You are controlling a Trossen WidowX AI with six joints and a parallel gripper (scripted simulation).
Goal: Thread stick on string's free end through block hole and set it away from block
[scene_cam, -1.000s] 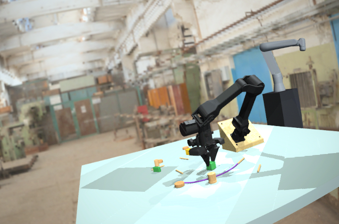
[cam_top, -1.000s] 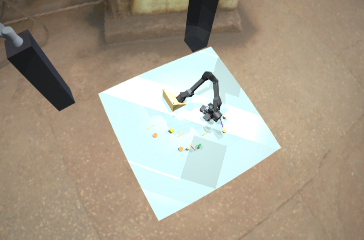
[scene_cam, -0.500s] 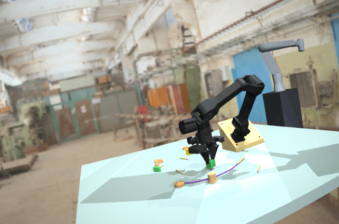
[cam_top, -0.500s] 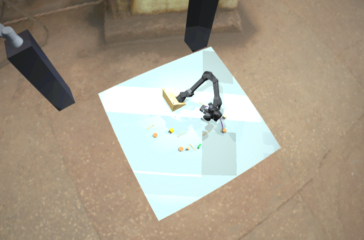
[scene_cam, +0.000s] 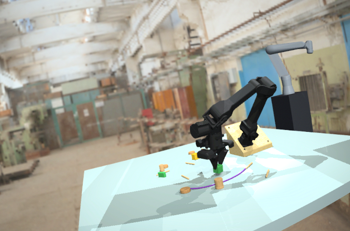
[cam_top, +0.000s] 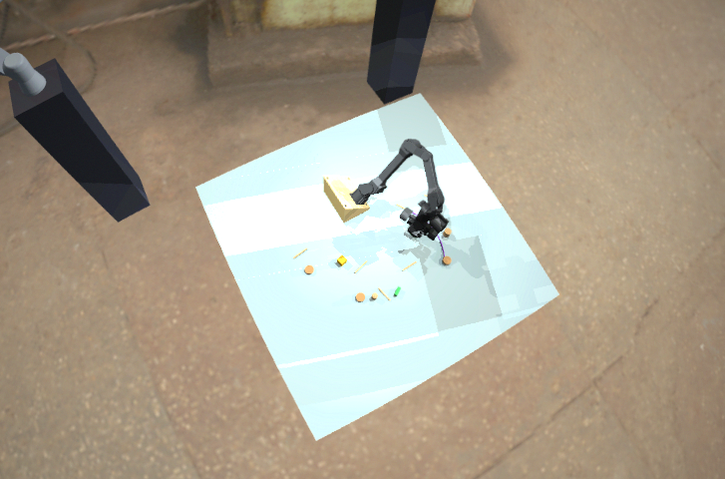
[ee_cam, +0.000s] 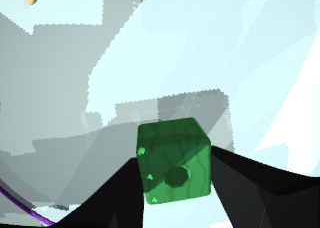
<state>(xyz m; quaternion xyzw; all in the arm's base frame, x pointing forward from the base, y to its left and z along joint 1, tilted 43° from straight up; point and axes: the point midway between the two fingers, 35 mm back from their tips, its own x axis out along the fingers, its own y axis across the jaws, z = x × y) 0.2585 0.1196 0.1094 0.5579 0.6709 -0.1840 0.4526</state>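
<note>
Now: gripper tip 12 cm past the thin wooden stick, 4 cm to the right of it and 3 cm above it. From my gripper tip the other things lie so: green cube: right at my gripper tip; then round wooden button: 18 cm ahead, 6 cm to the left, 2 cm below; then yellow cube: 36 cm to the right, 5 cm behind, 2 cm below.
</note>
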